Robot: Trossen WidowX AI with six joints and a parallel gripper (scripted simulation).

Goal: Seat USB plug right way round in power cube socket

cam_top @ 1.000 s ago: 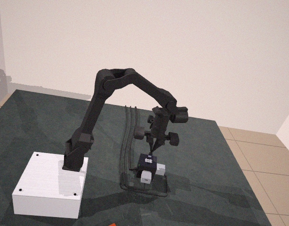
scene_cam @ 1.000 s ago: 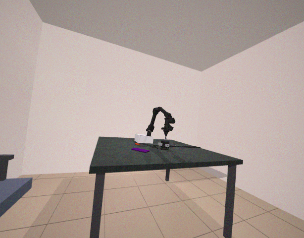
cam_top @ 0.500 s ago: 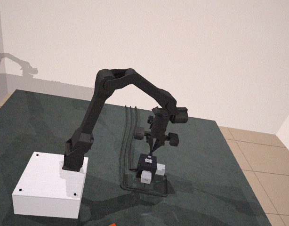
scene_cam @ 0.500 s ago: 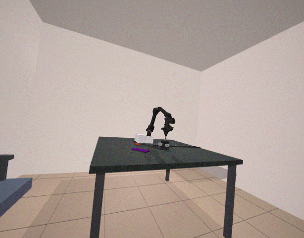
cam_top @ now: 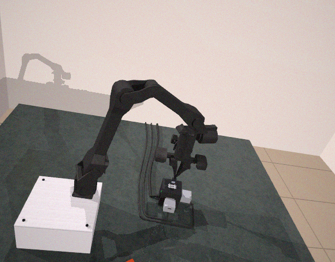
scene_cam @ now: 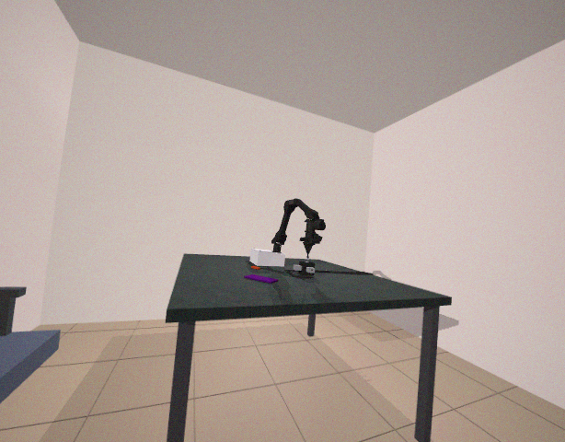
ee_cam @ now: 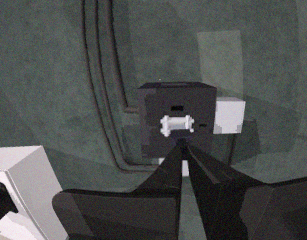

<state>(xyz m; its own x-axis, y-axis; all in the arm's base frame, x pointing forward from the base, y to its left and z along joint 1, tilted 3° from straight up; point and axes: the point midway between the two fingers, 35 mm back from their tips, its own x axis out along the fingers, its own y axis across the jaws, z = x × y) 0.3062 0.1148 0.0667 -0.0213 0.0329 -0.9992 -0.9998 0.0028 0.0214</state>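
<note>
Now: the dark USB plug 20 mm below my gripper tip. Also, from my gripper tip: white socket (60 mm below); small orange piece (300 mm to the right, 130 mm behind, 120 mm below); purple bar (330 mm to the right, 180 mm ahead, 120 mm below).
</note>
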